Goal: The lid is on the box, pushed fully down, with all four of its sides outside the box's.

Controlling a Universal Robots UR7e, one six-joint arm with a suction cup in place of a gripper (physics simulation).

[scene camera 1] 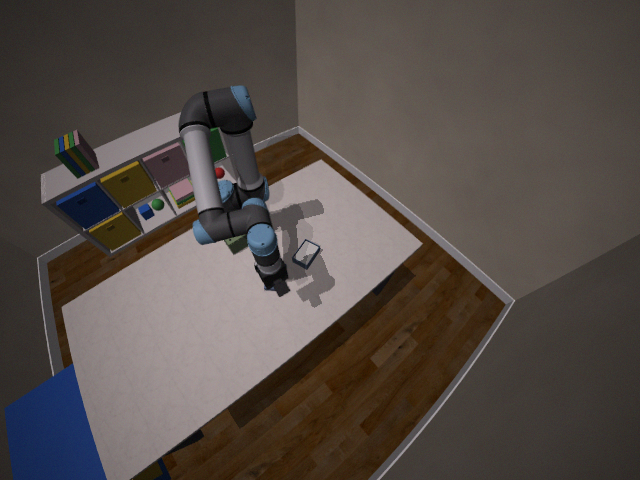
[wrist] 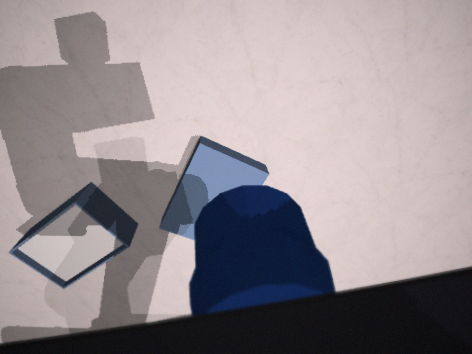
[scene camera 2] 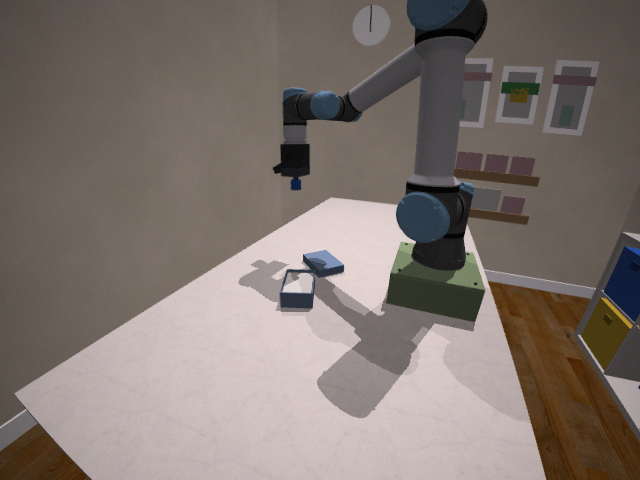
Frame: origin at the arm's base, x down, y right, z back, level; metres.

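Seen in the pictures: hand at its tool point: (wrist: pixel 250 234) (scene camera 2: pixel 296 189); arm's base at its link origin: (scene camera 2: pixel 437 258).
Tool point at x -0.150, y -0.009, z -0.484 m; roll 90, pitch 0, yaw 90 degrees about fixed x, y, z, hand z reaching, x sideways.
Offsets run from my tool point to a thing's top centre. Level surfaces: height alone.
The box @(dx +0.199, dy -0.223, dz +0.149 m) (scene camera 1: pixel 299 262) (scene camera 2: pixel 296 300) (wrist: pixel 111 215) stands open side up on the table, dark blue outside and pale inside. The lid @(dx +0.220, dy -0.036, dz +0.127 m) (scene camera 2: pixel 331 260) (wrist: pixel 225 167) lies flat beside it with its smooth blue top up, a small gap away and turned at a different angle. In scene camera 1 the lid is mostly hidden under the wrist. My gripper (scene camera 2: pixel 295 188) (wrist: pixel 252 197), a blue suction cup, points down high above the table, with nothing on it. In the wrist view it covers the near part of the lid.
The arm's green base block (scene camera 2: pixel 433 295) stands on the table @(dx +0.246 m) (scene camera 1: pixel 170 330) (scene camera 2: pixel 206 382), to the right of the box in scene camera 2. A white shelf unit (scene camera 1: pixel 105 160) with coloured bins stands behind the table. A blue surface (scene camera 1: pixel 51 423) adjoins the table's left end.
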